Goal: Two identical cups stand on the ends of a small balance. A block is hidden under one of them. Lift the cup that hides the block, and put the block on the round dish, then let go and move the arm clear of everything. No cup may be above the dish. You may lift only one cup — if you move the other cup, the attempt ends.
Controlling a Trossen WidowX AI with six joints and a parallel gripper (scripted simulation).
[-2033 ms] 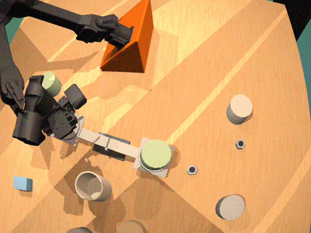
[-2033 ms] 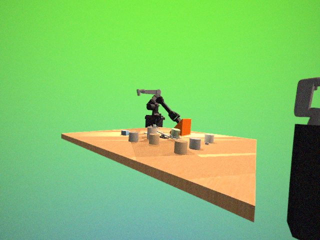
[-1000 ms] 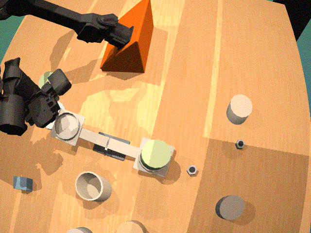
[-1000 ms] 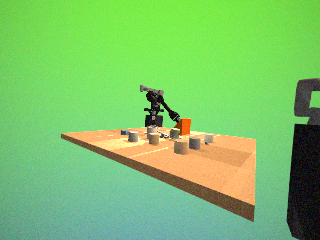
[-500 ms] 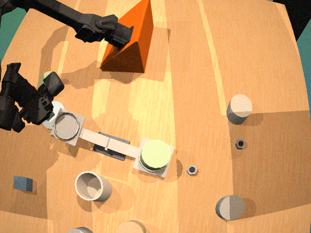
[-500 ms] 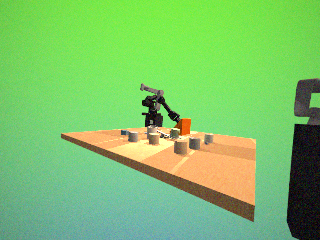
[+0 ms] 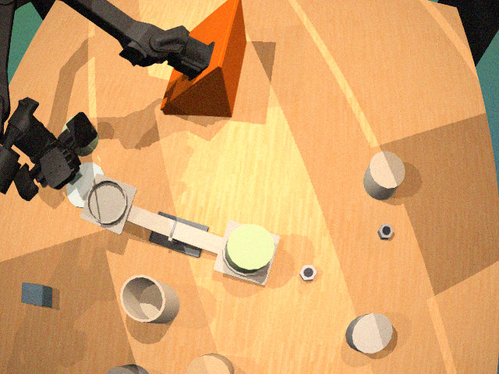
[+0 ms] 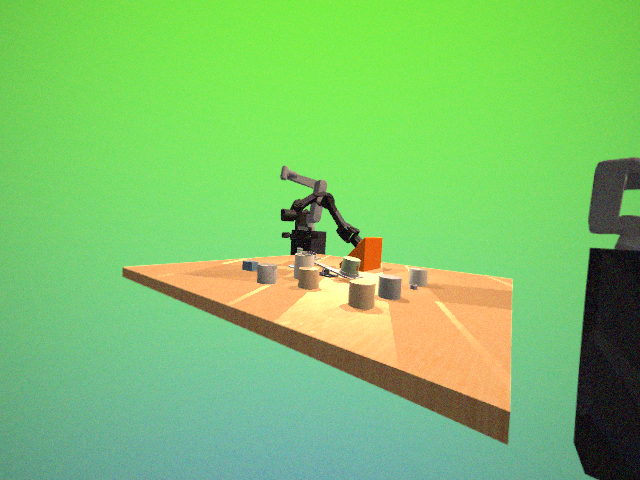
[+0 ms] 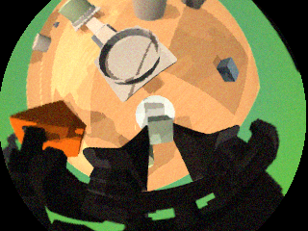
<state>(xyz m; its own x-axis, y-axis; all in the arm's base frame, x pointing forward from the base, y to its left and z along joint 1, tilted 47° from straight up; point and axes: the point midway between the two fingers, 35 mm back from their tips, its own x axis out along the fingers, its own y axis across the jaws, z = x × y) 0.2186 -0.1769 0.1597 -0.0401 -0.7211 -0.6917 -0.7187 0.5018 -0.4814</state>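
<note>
Right now the round white dish is 10 mm to the right of my gripper tip and 70 mm below it. The rest, counted from my gripper tip: pale green block (10 mm above); blue block (250 mm ahead, 80 mm to the right, 60 mm below); beige cup (210 mm ahead, 200 mm to the left, 40 mm below).
</note>
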